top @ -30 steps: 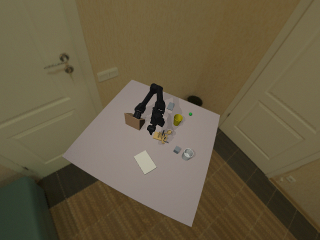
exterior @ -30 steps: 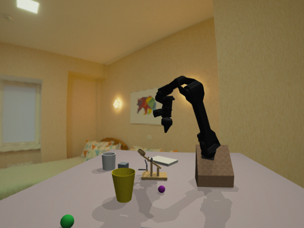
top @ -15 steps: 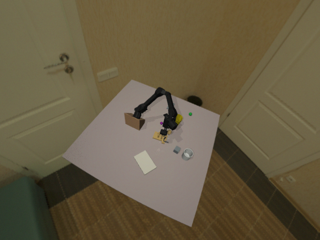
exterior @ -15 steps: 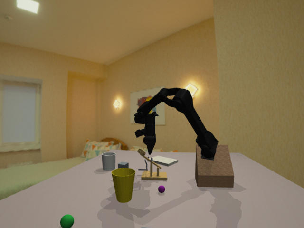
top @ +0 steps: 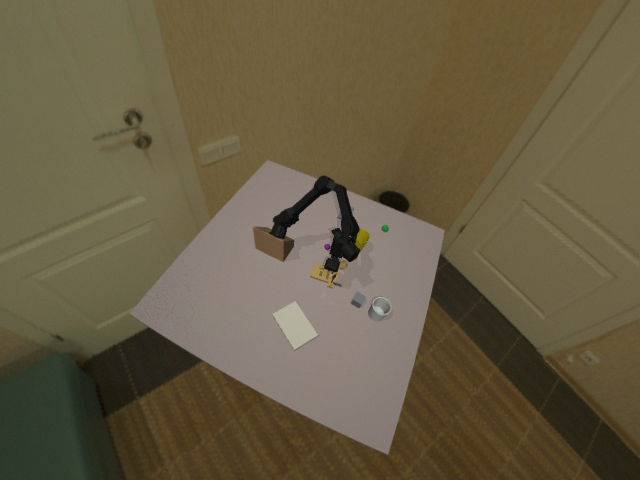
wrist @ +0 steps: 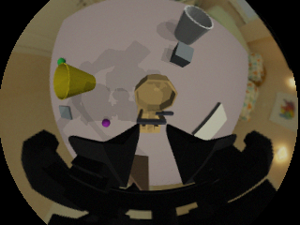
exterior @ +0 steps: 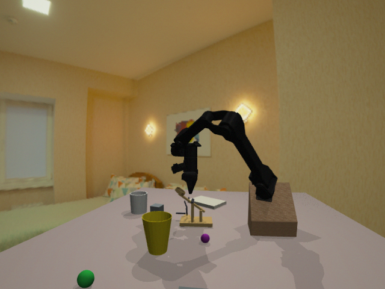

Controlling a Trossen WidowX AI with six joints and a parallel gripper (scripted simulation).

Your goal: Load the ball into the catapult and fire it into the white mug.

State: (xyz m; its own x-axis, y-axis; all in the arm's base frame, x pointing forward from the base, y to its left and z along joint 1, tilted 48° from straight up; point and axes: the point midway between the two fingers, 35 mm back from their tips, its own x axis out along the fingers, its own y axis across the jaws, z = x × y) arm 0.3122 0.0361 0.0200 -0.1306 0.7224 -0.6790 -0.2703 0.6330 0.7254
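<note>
Right now my gripper tip is 70 mm above the wooden catapult, 20 mm to the left of it and 10 mm short of it. Also, from my gripper tip: purple ball (140 mm to the left, 120 mm below, 100 mm behind); then yellow cup (250 mm to the left, 110 mm below, 30 mm ahead); then small grey cube (190 mm ahead, 120 mm below, 40 mm to the right).
</note>
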